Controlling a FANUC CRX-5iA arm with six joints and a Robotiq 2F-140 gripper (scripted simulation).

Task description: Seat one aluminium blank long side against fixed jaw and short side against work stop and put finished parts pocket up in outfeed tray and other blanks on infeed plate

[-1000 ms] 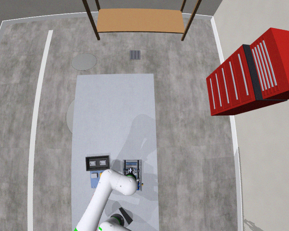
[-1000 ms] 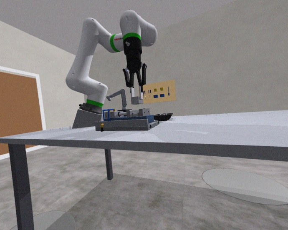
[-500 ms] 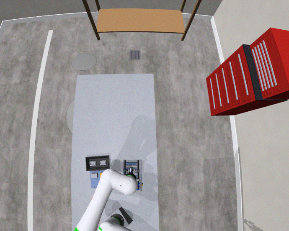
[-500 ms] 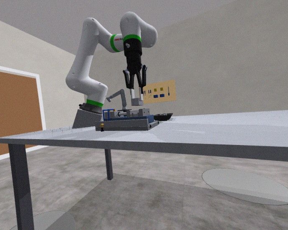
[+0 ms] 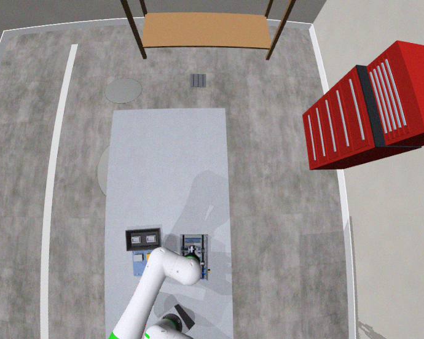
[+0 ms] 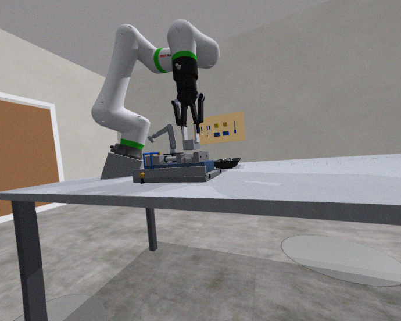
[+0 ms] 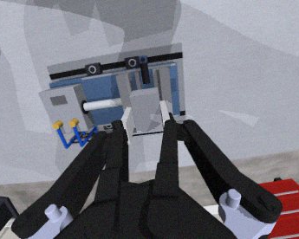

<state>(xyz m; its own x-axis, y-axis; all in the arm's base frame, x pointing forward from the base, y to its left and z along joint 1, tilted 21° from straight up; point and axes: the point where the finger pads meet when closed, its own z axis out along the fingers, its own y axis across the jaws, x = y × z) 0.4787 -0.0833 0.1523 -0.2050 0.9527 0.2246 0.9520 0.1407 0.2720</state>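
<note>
The black work stop rod lies 10 mm behind my hand, 50 mm to the left of it and 70 mm below it. Round my hand: blue infeed plate 180 mm behind, 300 mm to the left, 160 mm below; then hose-end block 160 mm behind, 30 mm to the right, 90 mm below; then brass blank 120 mm behind, 270 mm to the left, 140 mm below.
</note>
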